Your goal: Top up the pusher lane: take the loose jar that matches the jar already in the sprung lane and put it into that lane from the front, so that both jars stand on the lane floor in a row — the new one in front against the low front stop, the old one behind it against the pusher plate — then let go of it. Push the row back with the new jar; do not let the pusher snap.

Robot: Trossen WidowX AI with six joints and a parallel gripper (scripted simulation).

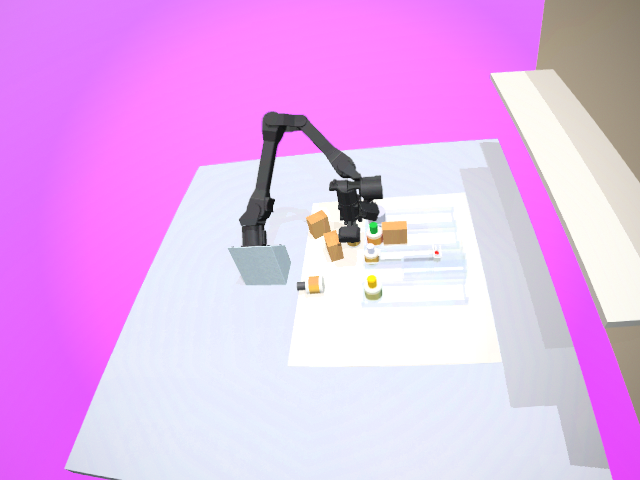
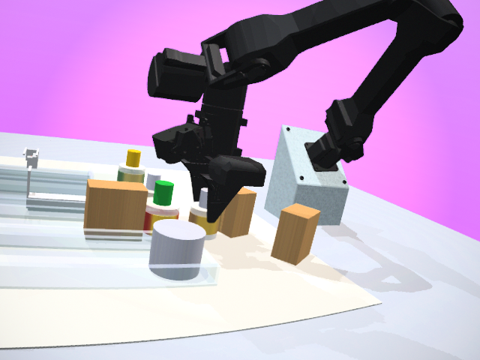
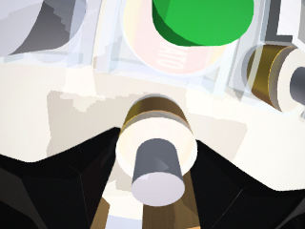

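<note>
Right now my gripper tip is 13 cm short of the block and 1 cm to the left of it. From my gripper tip the other things lie so: sprung lane 20 cm ahead, 12 cm to the right, 2 cm below; grey cylinder 9 cm to the left, 8 cm ahead, 1 cm below.
</note>
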